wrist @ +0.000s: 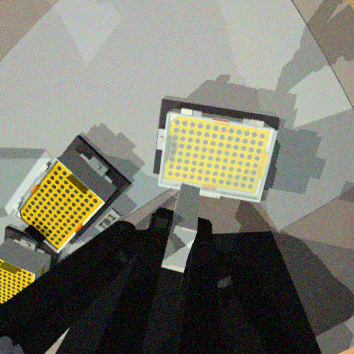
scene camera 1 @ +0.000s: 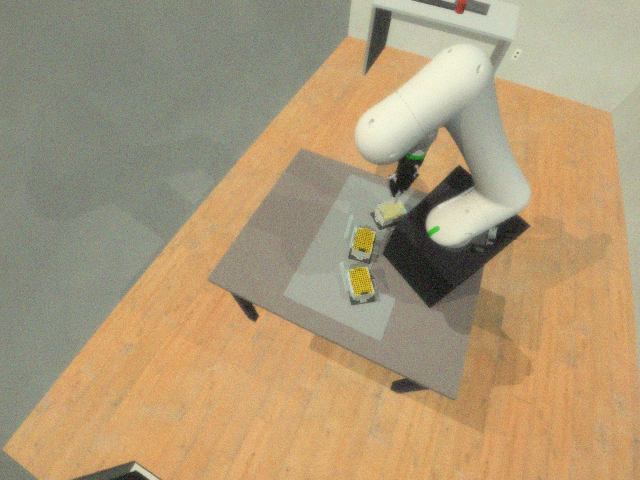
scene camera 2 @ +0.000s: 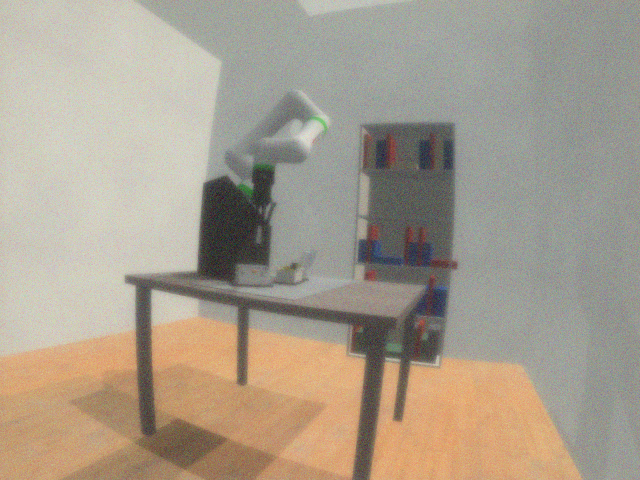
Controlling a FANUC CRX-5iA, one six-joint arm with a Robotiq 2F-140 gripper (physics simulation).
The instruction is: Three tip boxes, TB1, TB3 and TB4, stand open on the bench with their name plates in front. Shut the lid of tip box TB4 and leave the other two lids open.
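Places are measured from the arm's base along level axes (x ahead, y left, z up), in centimetres.
Pixels of known places: gripper, fingertip midpoint: [wrist: 185, 201] [scene camera 1: 394, 200] [scene camera 2: 258, 243]; arm's base, link origin: [scene camera 2: 236, 206].
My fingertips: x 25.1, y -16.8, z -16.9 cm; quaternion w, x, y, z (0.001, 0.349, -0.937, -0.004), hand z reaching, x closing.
Note:
Ahead of a thing's pixels: the offset from my fingertips to its top centre. "pt": to the spot under its first point. Level surfaces: height alone.
A tip box {dx -1.3, dy -2.1, dz -8.9 cm} [scene camera 1: 390, 212] [scene camera 2: 253, 274] [wrist: 218, 155] nearest the gripper has its clear lid down over the yellow tip grid. Its name plate cannot be read here. The middle tip box TB1 {dx +5.0, dy +19.0, dz -9.2 cm} [scene camera 1: 363, 241] [scene camera 2: 291, 274] [wrist: 62, 204] stands with its lid open, and its plate {pt dx -1.6, dy +17.5, dz -16.5 cm} [wrist: 107, 220] is readable in the wrist view. The third tip box {dx -1.4, dy +38.0, dz -9.2 cm} [scene camera 1: 360, 283] [wrist: 15, 280] also has its lid up in scene camera 1; its label cannot be read. My gripper [scene camera 1: 397, 193] [scene camera 2: 258, 238] [wrist: 185, 201] is shut and empty. It is above the closed box's near edge, apart from the lid.
The boxes stand on a pale mat {dz -16.7 cm} [scene camera 1: 317, 281] on the brown table {dz -17.0 cm} [scene camera 1: 253, 242] [scene camera 2: 361, 304]. The black robot pedestal [scene camera 1: 413, 258] [scene camera 2: 222, 237] rises close beside them. A bookshelf [scene camera 2: 454, 206] and a white side table [scene camera 1: 496, 20] stand away from the table.

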